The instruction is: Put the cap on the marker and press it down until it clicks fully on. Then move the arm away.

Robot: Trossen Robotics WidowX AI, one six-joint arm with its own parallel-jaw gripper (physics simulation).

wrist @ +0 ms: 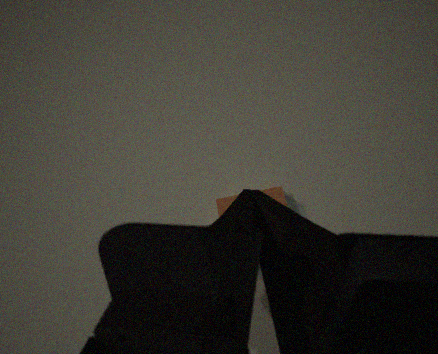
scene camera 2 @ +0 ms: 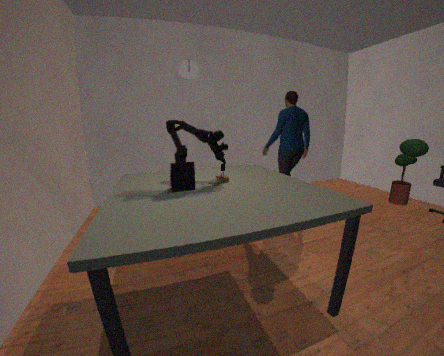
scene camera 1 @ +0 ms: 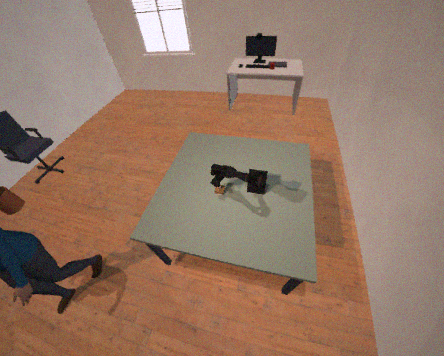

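Where they show: gripper, fingertip midpoint: (wrist: pixel 250 197) (scene camera 2: pixel 225 163); arm's base at its link origin: (scene camera 2: pixel 181 167).
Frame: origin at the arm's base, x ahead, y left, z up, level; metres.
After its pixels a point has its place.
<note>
The orange-brown block (scene camera 1: pixel 219 190) {x 0.287, y 0.135, z -0.107 m} (scene camera 2: pixel 222 179) {x 0.283, y 0.074, z -0.117 m} (wrist: pixel 275 194) {x 0.322, y 0.085, z -0.107 m} stands on the green table (scene camera 1: pixel 240 225) {x 0.050, y 0.378, z -0.141 m} (scene camera 2: pixel 240 210) {x 0.224, y -0.433, z -0.141 m}. The marker (scene camera 2: pixel 223 173) {x 0.299, y 0.103, z -0.082 m} stands upright in it, its pale lower part small in the scene camera 2 view. The dark cap (scene camera 2: pixel 223 168) {x 0.299, y 0.103, z -0.046 m} sits upright on top of the marker. How deeply it is seated is too small to tell. My gripper (scene camera 2: pixel 224 162) {x 0.318, y 0.119, z -0.014 m} (wrist: pixel 250 197) {x 0.318, y 0.119, z -0.014 m} is shut and empty, pointing down. Its fingertips are at the top of the cap and appear to touch it. In the wrist view the fingers hide the cap, the marker and most of the block.
The arm's black base (scene camera 1: pixel 257 181) {x -0.026, y 0.276, z 0.268 m} (scene camera 2: pixel 183 176) {x 0.007, y -0.034, z -0.051 m} stands on the table beside the block. A person (scene camera 1: pixel 30 255) (scene camera 2: pixel 292 130) is on the floor beyond the table. A white desk with a monitor (scene camera 1: pixel 261 46) stands by the far wall.
</note>
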